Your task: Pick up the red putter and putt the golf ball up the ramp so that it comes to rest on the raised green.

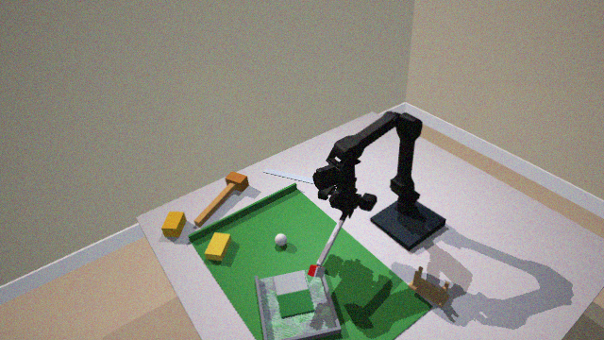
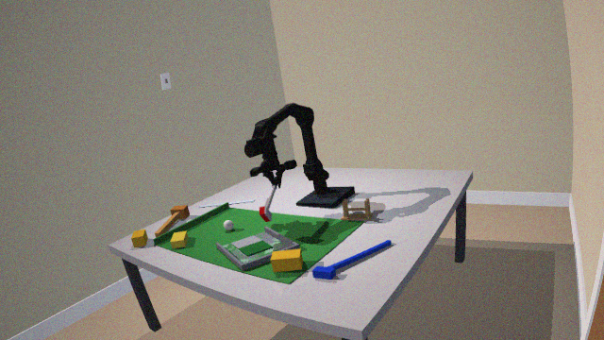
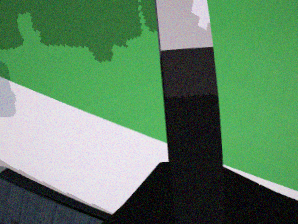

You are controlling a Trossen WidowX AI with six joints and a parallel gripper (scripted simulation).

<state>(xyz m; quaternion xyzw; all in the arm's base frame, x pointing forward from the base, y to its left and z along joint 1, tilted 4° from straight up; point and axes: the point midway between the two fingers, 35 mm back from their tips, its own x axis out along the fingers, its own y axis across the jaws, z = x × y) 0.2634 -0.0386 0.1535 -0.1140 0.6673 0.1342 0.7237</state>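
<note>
My gripper tip is 110 mm short of the red putter and 40 mm to the right of it. The rest, counted from my gripper tip: small wooden rack (40 mm behind, 320 mm to the left, 90 mm below); white golf ball (170 mm ahead, 160 mm to the right, 100 mm below); green mat (210 mm ahead, 20 mm to the right, 130 mm below).
</note>
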